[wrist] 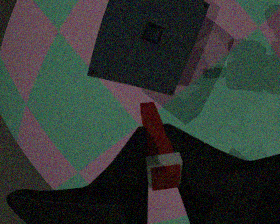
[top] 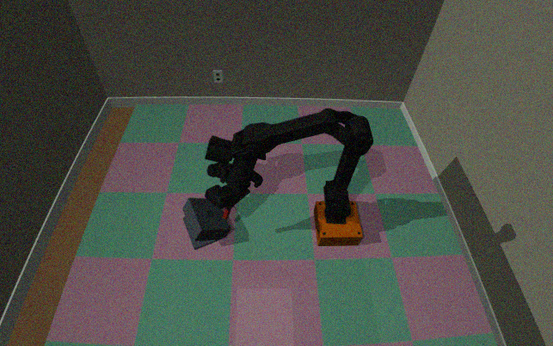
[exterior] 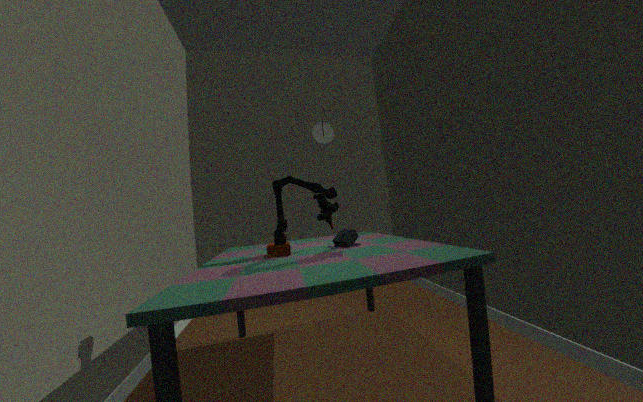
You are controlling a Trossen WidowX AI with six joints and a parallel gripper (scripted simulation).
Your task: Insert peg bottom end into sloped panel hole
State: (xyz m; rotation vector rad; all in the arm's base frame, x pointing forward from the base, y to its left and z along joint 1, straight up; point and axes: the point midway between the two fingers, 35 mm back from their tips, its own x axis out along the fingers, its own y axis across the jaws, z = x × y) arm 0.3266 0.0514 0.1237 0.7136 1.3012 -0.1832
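The sloped panel is 110 mm below my gripper tip, 80 mm ahead of it and 20 mm to the right of it. Round my gripper tip: peg (20 mm above, 10 mm behind).
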